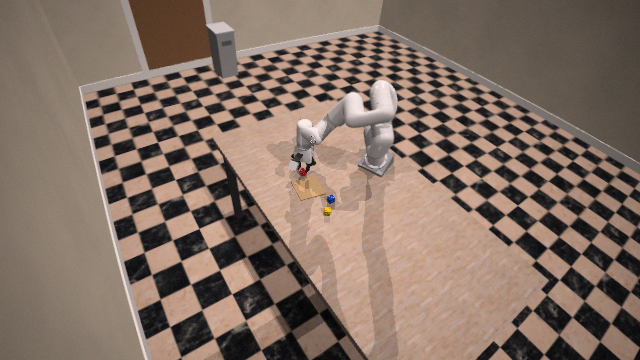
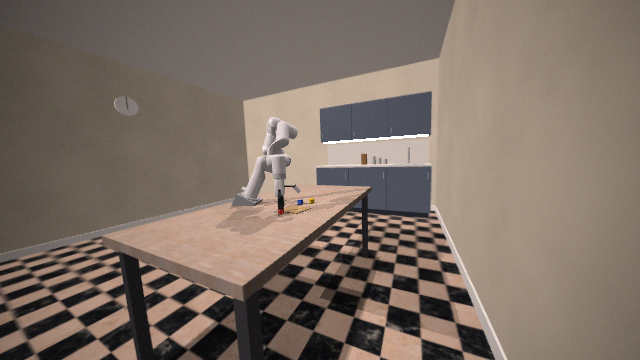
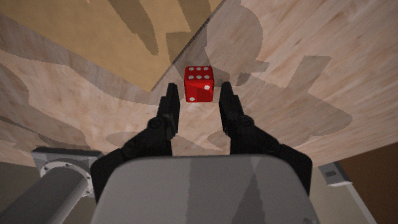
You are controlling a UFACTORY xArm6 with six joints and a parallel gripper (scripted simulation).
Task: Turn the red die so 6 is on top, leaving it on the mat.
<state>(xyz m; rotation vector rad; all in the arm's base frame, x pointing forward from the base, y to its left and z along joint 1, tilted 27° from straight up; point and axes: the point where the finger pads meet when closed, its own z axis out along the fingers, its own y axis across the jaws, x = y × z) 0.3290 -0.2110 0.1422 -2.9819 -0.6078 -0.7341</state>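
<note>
Now: the red die 4 cm below my hand. From my hand the other things lie so: tan mat: 4 cm ahead, 10 cm to the left, 5 cm below; yellow die: 8 cm ahead, 28 cm to the left, 4 cm below; blue die: 1 cm ahead, 24 cm to the left, 4 cm below.
</note>
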